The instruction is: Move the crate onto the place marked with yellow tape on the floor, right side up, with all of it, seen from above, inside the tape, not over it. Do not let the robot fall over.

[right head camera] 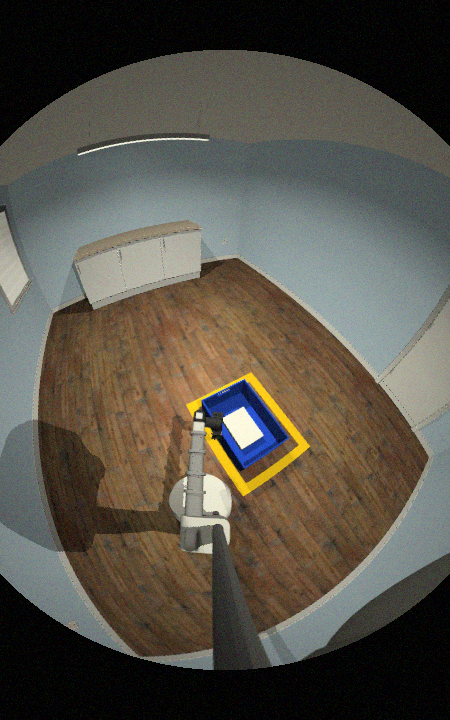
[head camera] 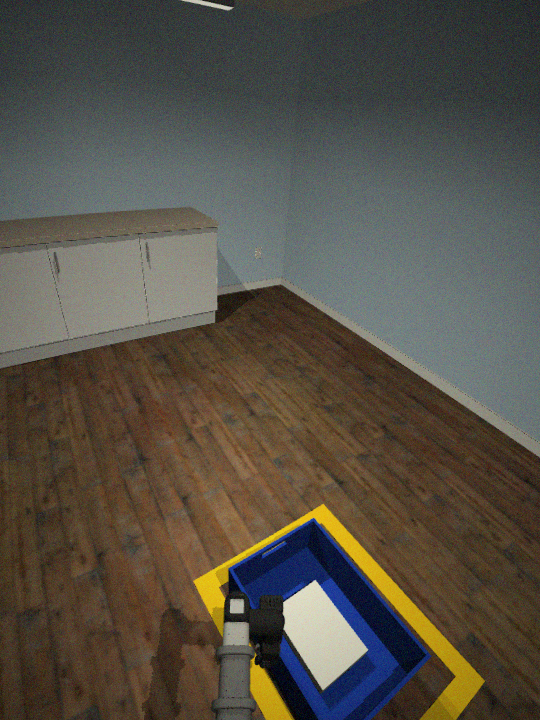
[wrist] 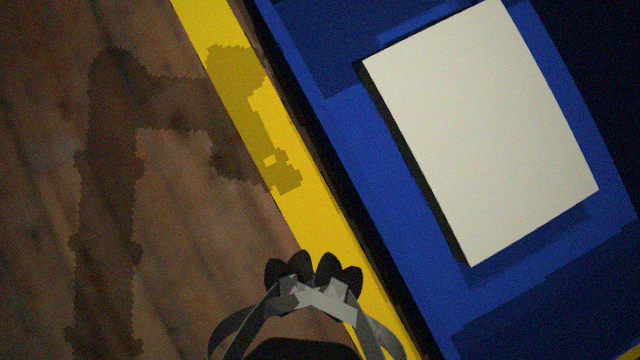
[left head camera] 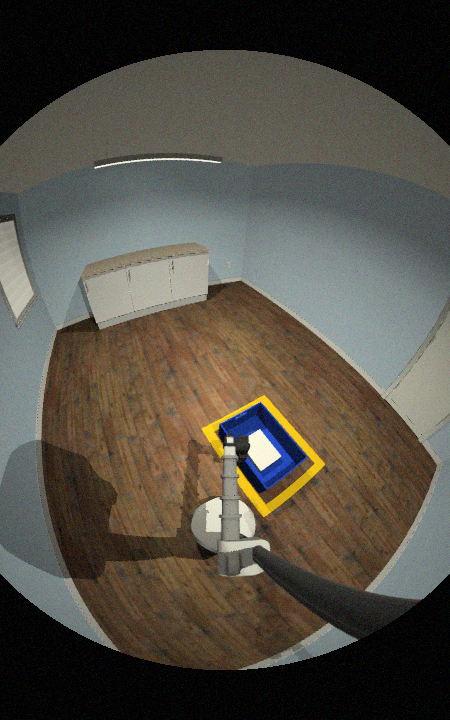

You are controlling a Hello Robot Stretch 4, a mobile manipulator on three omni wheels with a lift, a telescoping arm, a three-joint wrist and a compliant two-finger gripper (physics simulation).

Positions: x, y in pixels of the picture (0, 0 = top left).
A blue crate [left head camera: 257, 416]: 177 cm from the lens. A yellow tape square [left head camera: 264, 509]: 160 cm from the lens. A white cabinet [left head camera: 119, 288]: 280 cm from the lens. The marked spots on the blue crate and the white cabinet are 231 cm apart.
